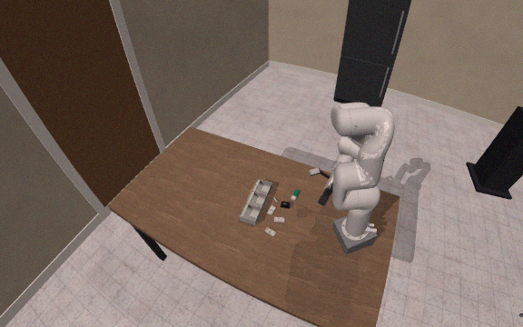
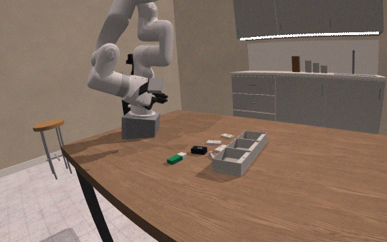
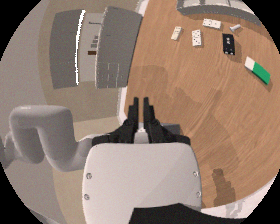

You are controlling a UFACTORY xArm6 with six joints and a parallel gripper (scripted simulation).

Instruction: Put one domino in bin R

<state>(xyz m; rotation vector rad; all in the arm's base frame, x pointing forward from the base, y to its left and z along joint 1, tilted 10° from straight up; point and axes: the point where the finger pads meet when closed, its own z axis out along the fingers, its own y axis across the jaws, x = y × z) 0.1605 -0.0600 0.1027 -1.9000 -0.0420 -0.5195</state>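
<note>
Right now my hand is 32 cm short of the grey bin tray, 15 cm above it and 1 cm to the left of it. The rest, counted from my hand: small bolt (23 cm ahead, 17 cm below, 5 cm to the right); then black block (16 cm below, 16 cm ahead, 4 cm to the right); then green-and-white block (16 cm below, 14 cm ahead, 11 cm to the right).
</note>
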